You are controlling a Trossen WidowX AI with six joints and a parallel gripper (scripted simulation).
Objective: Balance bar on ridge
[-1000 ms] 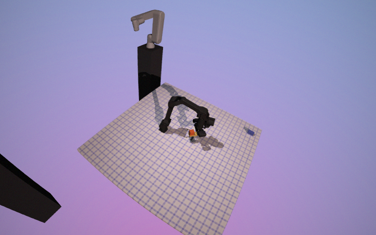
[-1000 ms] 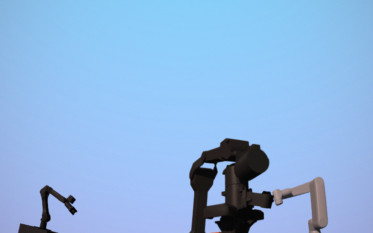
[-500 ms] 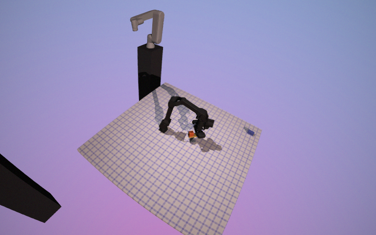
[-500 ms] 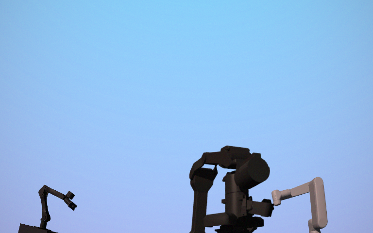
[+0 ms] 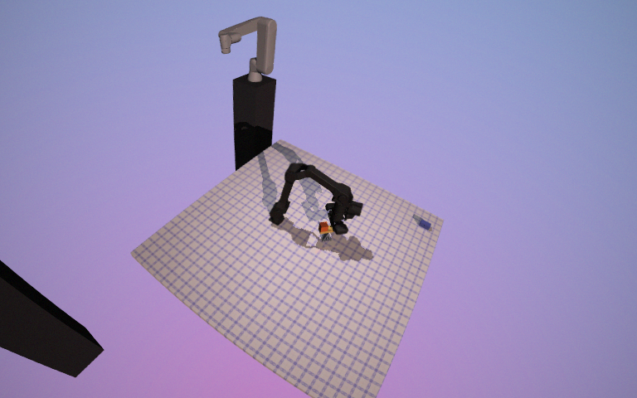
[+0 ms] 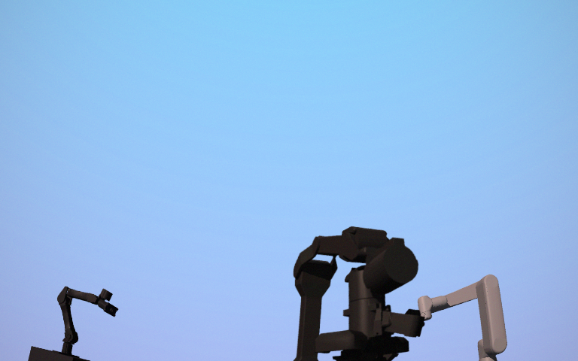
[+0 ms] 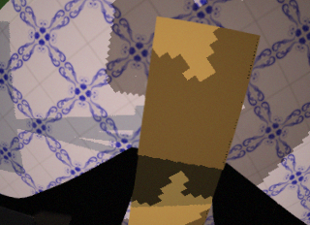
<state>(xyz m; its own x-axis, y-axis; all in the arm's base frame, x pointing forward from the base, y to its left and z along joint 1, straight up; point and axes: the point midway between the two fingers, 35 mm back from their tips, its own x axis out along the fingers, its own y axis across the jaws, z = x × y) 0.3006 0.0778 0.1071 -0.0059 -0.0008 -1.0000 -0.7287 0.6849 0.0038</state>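
My gripper tip is 20 mm past the tan-brown bar, 20 mm to the left of it and 10 mm below it. From my gripper tip the other things lie so: green block: 70 mm behind, 150 mm to the left, 60 mm below; blue block: 440 mm ahead, 420 mm to the left, 60 mm below.
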